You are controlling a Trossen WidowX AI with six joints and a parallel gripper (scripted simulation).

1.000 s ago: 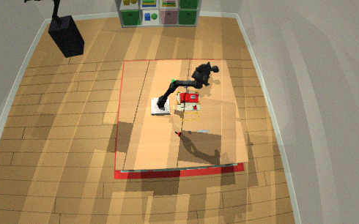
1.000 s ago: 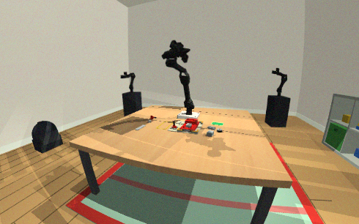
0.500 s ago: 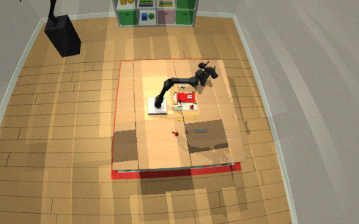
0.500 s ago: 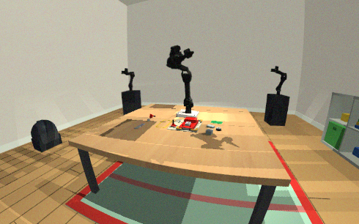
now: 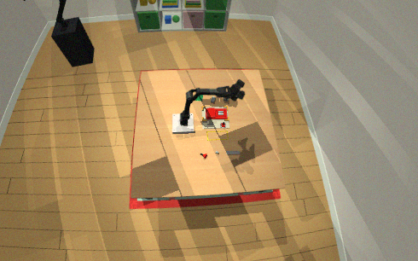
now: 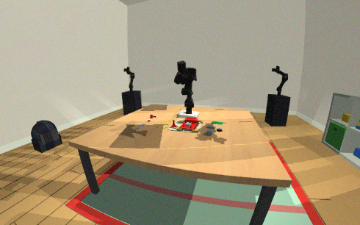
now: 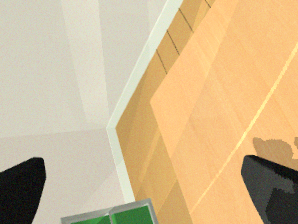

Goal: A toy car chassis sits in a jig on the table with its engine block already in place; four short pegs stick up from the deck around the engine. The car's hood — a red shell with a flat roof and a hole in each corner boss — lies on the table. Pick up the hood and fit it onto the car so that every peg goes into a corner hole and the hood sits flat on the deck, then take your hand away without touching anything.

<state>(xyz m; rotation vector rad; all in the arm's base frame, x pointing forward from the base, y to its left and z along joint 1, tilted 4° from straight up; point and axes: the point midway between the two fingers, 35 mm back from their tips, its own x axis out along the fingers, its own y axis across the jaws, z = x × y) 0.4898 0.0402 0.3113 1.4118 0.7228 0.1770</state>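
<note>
The red hood is 280 mm below my gripper tip, 250 mm behind it and 30 mm to the right of it. Round my gripper tip: grey engine block: 300 mm below, 160 mm behind, 40 mm to the right; cream jig: 310 mm below, 200 mm behind, 60 mm to the right; green piece: 320 mm below, 320 mm behind, 190 mm to the left.
</note>
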